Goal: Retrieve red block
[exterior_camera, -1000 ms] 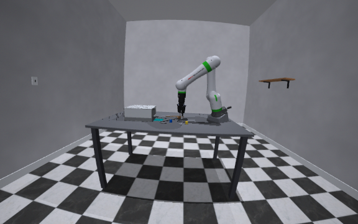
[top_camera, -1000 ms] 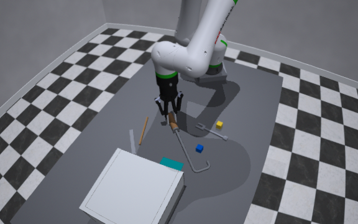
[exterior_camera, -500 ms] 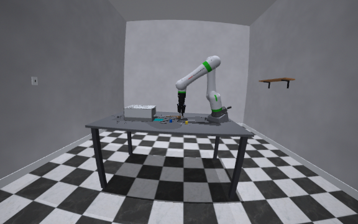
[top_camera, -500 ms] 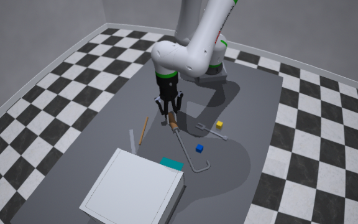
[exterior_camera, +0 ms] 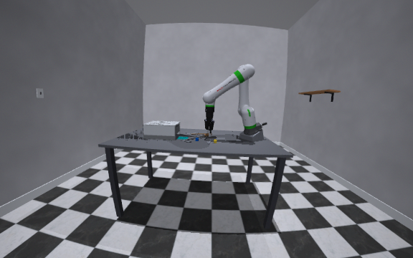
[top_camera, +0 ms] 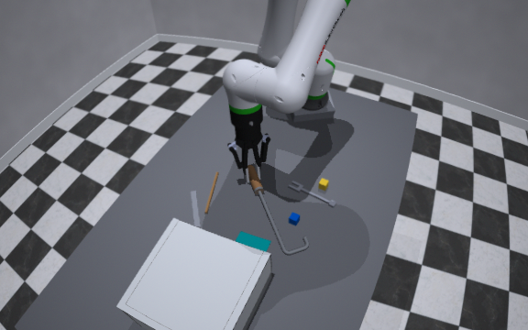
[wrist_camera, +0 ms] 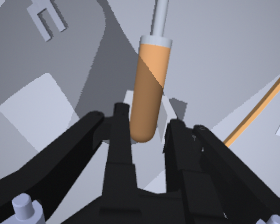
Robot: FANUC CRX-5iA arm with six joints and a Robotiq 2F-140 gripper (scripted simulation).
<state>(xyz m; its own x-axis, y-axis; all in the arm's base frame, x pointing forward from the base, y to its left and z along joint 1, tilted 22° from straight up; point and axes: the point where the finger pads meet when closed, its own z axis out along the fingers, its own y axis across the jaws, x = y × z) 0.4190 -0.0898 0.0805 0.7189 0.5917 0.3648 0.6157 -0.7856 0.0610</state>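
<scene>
Right now the thin wooden stick is 100 mm ahead of my hand, 100 mm to the right of it and 30 mm below it. Also, from my hand: blue cube (120 mm ahead, 190 mm to the left, 30 mm below); then hook tool (90 mm ahead, 120 mm to the left, 20 mm below); then grey fork-ended tool (210 mm to the left, 30 mm below).
</scene>
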